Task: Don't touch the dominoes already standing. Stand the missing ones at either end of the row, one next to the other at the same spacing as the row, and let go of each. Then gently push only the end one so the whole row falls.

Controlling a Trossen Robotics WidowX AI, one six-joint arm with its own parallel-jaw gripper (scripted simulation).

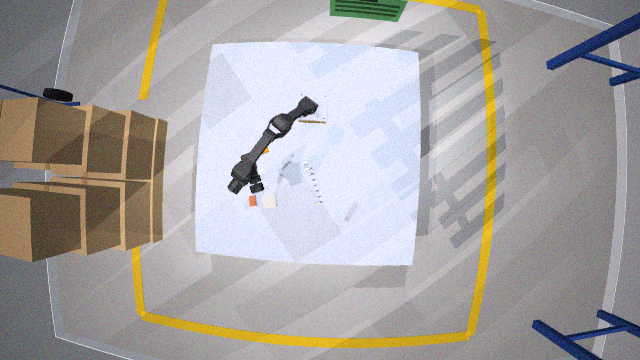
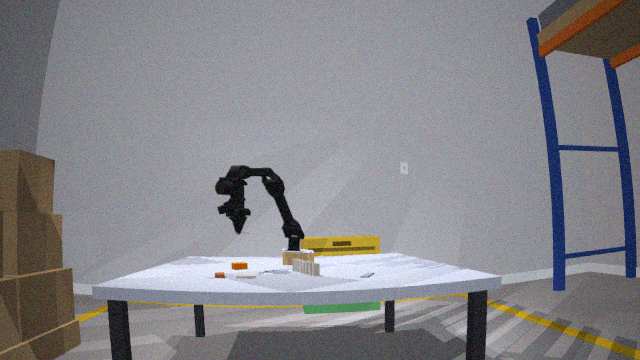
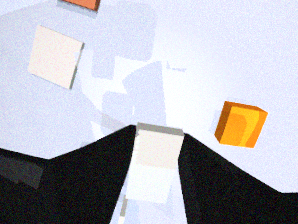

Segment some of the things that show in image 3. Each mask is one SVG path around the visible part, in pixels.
My gripper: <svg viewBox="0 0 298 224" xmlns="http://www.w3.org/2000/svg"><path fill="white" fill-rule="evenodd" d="M185 133L180 157L178 157L177 171L182 198L184 198L186 222L188 224L298 224L298 192L279 192L279 190L273 189L273 186L269 186L266 183L263 184L261 180L255 179L253 175L249 175L242 168L235 167L235 164L226 160L225 157L218 155L214 149L206 147L206 145L194 139L190 133ZM136 125L126 125L126 127L118 129L118 131L110 133L108 136L101 137L100 140L94 141L92 144L82 145L81 148L74 149L74 151L65 153L65 155L52 157L49 160L39 156L24 155L24 153L0 148L0 224L110 224L118 197L120 197L122 188L124 188L126 173L128 173L129 165L132 163L134 140L136 140L137 131Z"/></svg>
A cream domino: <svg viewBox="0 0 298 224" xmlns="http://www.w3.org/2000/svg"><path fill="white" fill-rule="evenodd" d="M137 121L132 163L130 163L128 184L126 184L126 192L128 192L126 193L126 198L165 204L170 184L172 184L174 173L176 173L182 143L184 143L184 129Z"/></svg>
